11 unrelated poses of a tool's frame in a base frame.
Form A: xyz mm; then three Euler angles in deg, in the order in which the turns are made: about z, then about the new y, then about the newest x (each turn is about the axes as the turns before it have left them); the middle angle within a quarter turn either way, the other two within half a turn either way.
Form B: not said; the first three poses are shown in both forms.
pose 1, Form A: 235.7 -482.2 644.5 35.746 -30.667 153.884
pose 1, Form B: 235.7 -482.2 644.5 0.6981 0.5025 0.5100 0.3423 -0.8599 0.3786
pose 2, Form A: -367.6 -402.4 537.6 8.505 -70.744 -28.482
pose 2, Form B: -367.6 -402.4 537.6 0.3262 0.0488 0.9441 0.3153 0.9359 -0.1573
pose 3, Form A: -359.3 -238.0 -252.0 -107.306 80.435 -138.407
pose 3, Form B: -359.3 -238.0 -252.0 -0.0494 -0.1586 -0.9861 -0.5193 0.8474 -0.1103
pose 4, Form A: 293.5 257.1 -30.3 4.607 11.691 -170.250
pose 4, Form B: 293.5 257.1 -30.3 0.9761 0.0787 -0.2026 0.0450 -0.9851 -0.1658
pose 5, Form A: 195.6 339.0 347.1 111.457 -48.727 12.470
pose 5, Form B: 195.6 339.0 347.1 -0.2413 0.6139 0.7516 -0.8494 -0.5082 0.1424
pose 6, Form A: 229.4 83.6 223.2 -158.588 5.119 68.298
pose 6, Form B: 229.4 83.6 223.2 -0.9273 -0.3636 -0.0892 0.0578 -0.3745 0.9254
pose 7, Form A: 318.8 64.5 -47.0 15.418 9.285 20.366
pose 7, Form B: 318.8 64.5 -47.0 0.9514 0.2624 -0.1613 -0.1951 0.9187 0.3435
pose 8, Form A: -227.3 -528.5 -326.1 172.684 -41.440 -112.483
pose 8, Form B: -227.3 -528.5 -326.1 -0.7435 0.0955 0.6618 -0.5579 0.4572 -0.6927
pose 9, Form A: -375.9 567.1 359.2 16.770 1.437 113.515
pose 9, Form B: -375.9 567.1 359.2 0.9572 0.2884 -0.0251 0.1371 -0.3754 0.9167
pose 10, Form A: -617.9 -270.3 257.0 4.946 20.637 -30.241
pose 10, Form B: -617.9 -270.3 257.0 0.9323 0.0807 -0.3524 -0.2513 0.8454 -0.4713
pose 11, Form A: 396.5 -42.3 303.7 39.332 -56.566 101.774
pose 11, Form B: 396.5 -42.3 303.7 0.4262 0.3492 0.8345 -0.5026 -0.6756 0.5394
